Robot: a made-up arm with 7 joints. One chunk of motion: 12 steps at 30 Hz.
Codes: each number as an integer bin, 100 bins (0 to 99) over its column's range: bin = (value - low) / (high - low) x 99, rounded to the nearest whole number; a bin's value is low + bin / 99 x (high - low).
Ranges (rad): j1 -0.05..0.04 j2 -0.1..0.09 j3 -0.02..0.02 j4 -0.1..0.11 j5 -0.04..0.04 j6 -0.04..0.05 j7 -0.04..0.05
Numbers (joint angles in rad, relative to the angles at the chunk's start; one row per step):
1: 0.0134 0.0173 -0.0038 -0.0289 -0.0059 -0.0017 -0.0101
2: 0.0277 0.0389 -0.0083 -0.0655 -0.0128 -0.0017 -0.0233
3: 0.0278 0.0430 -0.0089 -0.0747 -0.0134 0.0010 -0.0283
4: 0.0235 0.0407 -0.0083 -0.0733 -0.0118 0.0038 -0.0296
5: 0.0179 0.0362 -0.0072 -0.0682 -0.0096 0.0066 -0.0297
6: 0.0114 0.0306 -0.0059 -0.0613 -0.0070 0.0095 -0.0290
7: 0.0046 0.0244 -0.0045 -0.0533 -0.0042 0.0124 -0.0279
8: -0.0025 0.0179 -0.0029 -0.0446 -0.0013 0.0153 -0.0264
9: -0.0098 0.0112 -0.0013 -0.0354 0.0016 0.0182 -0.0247
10: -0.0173 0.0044 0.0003 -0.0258 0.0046 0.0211 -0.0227
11: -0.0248 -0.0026 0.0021 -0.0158 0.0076 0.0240 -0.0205
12: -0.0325 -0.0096 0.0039 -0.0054 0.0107 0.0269 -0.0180
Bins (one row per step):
1: 70 61 40 34 42 42 33
2: 85 72 29 16 34 42 18
3: 86 75 27 12 33 45 13
4: 81 73 29 13 35 48 11
5: 75 71 32 15 38 51 11
6: 68 68 35 18 41 54 12
7: 60 65 38 22 44 58 13
8: 52 61 42 26 48 61 15
9: 44 58 46 30 51 64 17
10: 36 54 50 35 55 67 19
11: 28 51 55 40 59 70 21
12: 19 47 59 45 63 74 24

